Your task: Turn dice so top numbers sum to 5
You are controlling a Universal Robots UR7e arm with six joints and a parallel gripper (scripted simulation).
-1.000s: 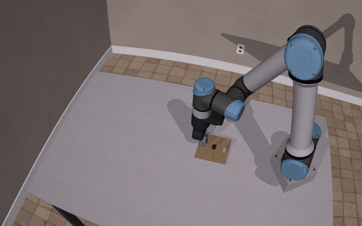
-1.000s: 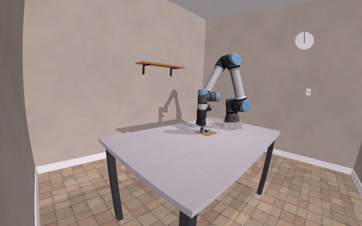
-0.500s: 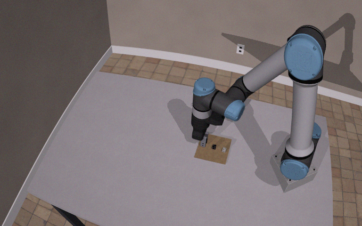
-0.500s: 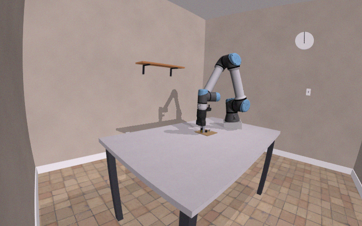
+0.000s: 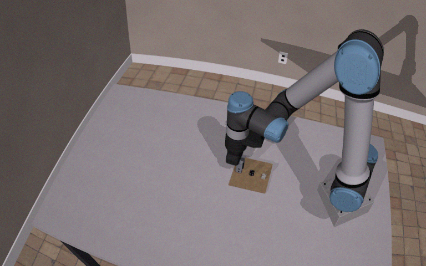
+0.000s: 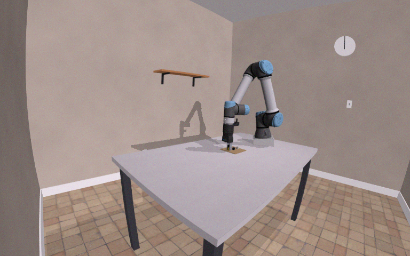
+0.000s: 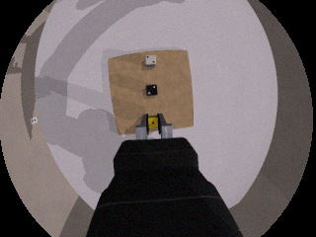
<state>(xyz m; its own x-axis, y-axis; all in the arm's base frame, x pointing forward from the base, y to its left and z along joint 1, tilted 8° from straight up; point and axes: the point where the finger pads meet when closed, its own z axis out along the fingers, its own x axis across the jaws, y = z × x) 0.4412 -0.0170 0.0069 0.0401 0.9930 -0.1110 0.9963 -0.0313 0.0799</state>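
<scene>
The yellow die lies 10 mm below my hand. From my hand the other things lie so: mat: 50 mm behind, 30 mm below; black die: 50 mm behind, 20 mm below; white die: 100 mm behind, 20 mm below.
</scene>
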